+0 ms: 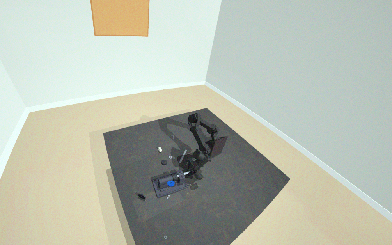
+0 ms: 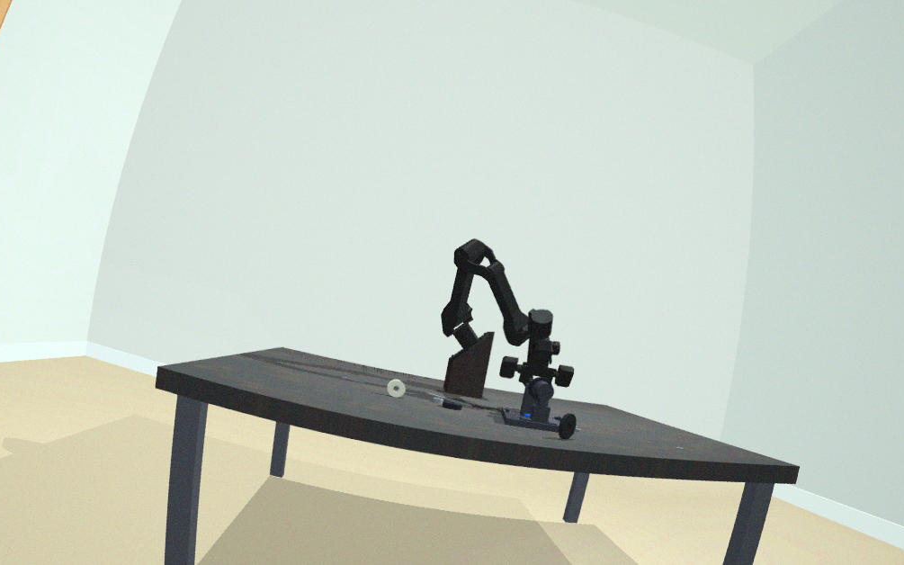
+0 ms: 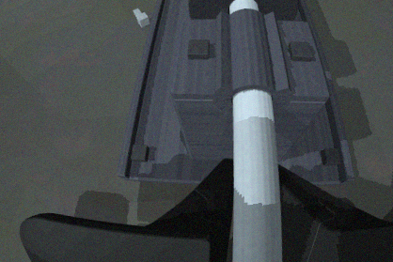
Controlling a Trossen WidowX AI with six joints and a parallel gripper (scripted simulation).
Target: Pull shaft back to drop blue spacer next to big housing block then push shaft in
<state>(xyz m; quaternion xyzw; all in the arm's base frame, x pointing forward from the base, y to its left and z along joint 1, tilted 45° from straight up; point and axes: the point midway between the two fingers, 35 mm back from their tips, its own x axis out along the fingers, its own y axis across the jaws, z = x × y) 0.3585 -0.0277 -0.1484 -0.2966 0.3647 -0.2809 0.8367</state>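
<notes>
Right now the shaft is 5 cm ahead of my gripper tip, 1 cm to the right of it and 3 cm above it. Also, from my gripper tip: blue spacer: 11 cm ahead, 3 cm to the right, 4 cm below; bolt: 18 cm ahead, 5 cm to the left, 5 cm below; black disc: 33 cm ahead, 5 cm to the right, 3 cm below.
</notes>
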